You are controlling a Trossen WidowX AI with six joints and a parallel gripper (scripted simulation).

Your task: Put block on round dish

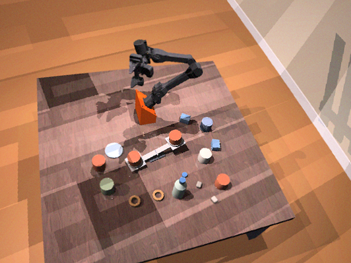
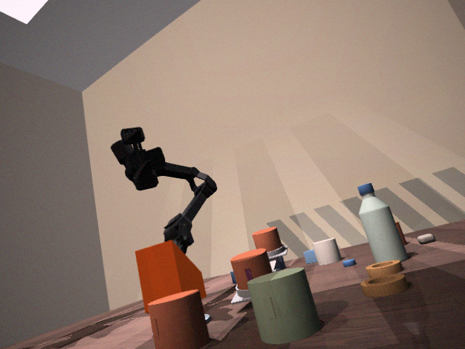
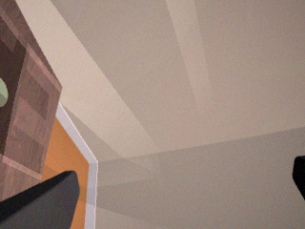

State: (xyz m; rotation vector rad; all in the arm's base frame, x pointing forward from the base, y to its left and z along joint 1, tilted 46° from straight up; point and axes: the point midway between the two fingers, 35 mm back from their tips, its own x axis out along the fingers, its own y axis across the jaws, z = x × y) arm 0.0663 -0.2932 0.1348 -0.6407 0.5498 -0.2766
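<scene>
My gripper tip is 23 cm short of the grey block, 2 cm to the left of it and 38 cm above it. Also, from my gripper tip: white cylinder: 30 cm ahead, 39 cm to the left, 39 cm below; then green cylinder: 35 cm ahead, 21 cm to the right, 39 cm below; then pale blue round dish: 12 cm ahead, 12 cm to the right, 42 cm below.
</scene>
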